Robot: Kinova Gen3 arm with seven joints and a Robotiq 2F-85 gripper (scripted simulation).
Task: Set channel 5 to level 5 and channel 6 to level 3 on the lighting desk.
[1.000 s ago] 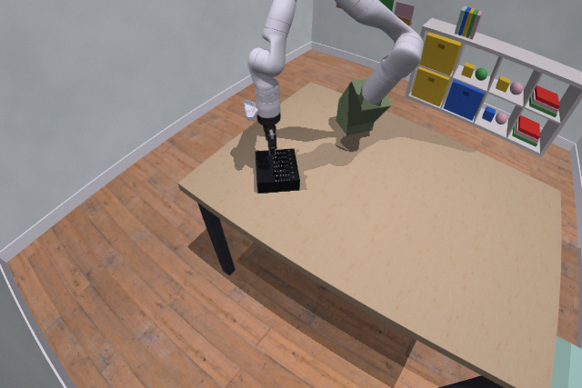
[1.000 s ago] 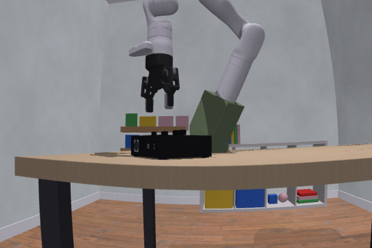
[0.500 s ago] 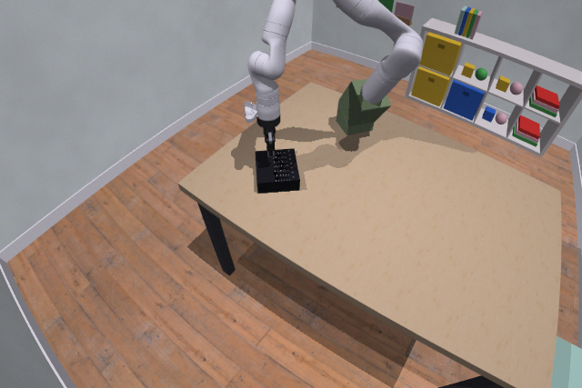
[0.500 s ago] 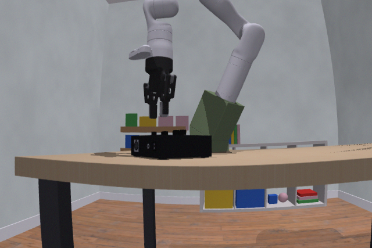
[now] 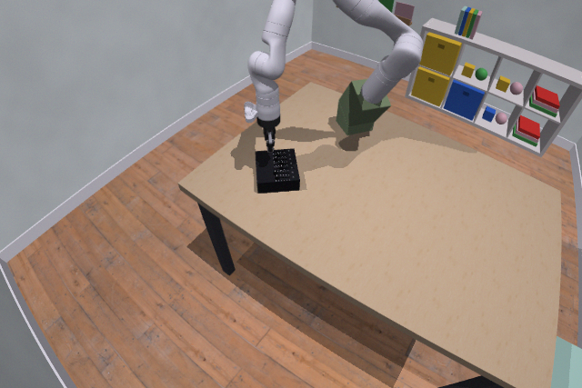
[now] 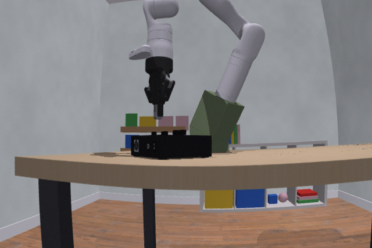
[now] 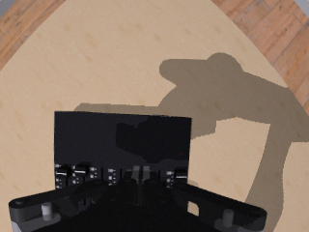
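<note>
Now: hand 1 cm past the channel 5 fader, 1 cm to the right of it and 5 cm above it. From my hand the other things lie so: channel 6 fader (4 cm behind, 5 cm below).
</note>
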